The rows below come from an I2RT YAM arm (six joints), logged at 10 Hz.
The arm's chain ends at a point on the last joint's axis. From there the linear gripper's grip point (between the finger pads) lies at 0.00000 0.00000 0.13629 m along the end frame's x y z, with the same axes.
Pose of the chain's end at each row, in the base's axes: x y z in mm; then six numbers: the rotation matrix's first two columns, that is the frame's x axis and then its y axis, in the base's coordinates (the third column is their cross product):
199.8, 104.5, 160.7, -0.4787, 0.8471, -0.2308, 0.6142, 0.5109, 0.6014
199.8, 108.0, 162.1, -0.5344, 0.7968, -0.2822, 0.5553, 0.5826, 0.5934
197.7, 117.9, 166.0, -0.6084, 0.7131, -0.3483, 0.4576, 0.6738, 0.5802
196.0, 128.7, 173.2, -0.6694, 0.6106, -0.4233, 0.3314, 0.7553, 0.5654
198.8, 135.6, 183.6, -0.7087, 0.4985, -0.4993, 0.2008, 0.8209, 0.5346
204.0, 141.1, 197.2, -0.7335, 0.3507, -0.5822, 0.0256, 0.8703, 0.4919
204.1, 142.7, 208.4, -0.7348, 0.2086, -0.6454, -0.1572, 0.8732, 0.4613
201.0, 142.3, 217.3, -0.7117, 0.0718, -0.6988, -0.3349, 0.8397, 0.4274
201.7, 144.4, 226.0, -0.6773, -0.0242, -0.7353, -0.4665, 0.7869, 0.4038
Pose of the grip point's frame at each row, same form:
285.3, 124.4, 56.5, -0.4787, 0.8471, -0.2308, 0.6142, 0.5109, 0.6014
286.6, 129.9, 59.4, -0.5344, 0.7968, -0.2822, 0.5553, 0.5826, 0.5934
286.1, 144.3, 65.7, -0.6084, 0.7131, -0.3483, 0.4576, 0.6738, 0.5802
286.6, 161.2, 76.7, -0.6694, 0.6106, -0.4233, 0.3314, 0.7553, 0.5654
291.0, 173.6, 90.7, -0.7087, 0.4985, -0.4993, 0.2008, 0.8209, 0.5346
296.6, 188.2, 109.0, -0.7335, 0.3507, -0.5822, 0.0256, 0.8703, 0.4919
294.0, 202.7, 125.4, -0.7348, 0.2086, -0.6454, -0.1572, 0.8732, 0.4613
285.2, 215.7, 139.1, -0.7117, 0.0718, -0.6988, -0.3349, 0.8397, 0.4274
279.2, 228.4, 151.8, -0.6773, -0.0242, -0.7353, -0.4665, 0.7869, 0.4038

